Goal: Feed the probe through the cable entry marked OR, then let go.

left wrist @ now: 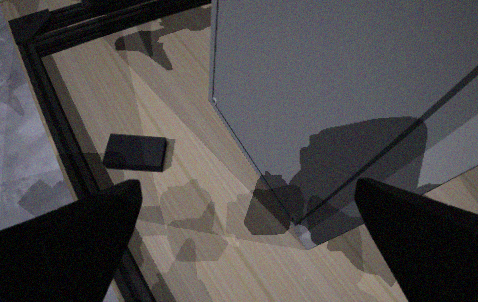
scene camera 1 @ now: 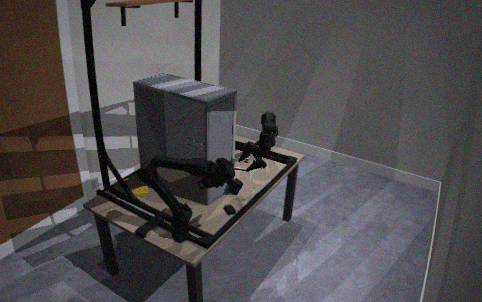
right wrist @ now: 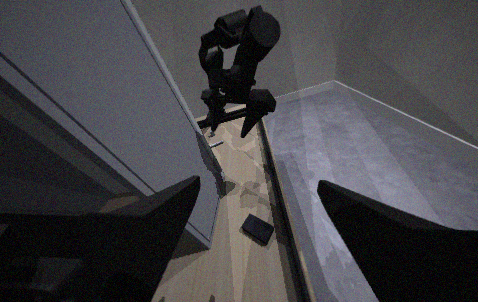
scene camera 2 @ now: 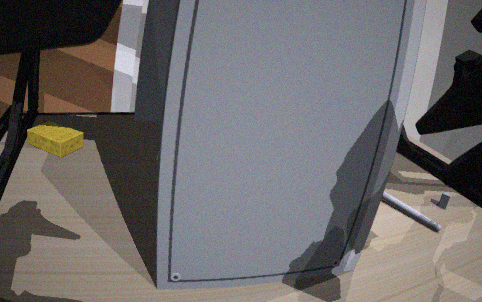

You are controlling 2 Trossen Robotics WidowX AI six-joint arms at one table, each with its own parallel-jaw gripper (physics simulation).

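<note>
The probe, a thin silver rod, lies on the table beside the tall grey cabinet, partly hidden by it in scene camera 2. Small cable entries show faintly on the cabinet's side in scene camera 1; their marks, OR included, are unreadable. My left gripper is open and empty, above the table near the rod. My right gripper is open and empty in front of the cabinet, above the table. No cable entry shows in the wrist views.
A black block lies between the cabinet and the table's edge rail. A small grey block lies near the rod. A yellow sponge lies on the cabinet's other side. A dark frame post rises behind.
</note>
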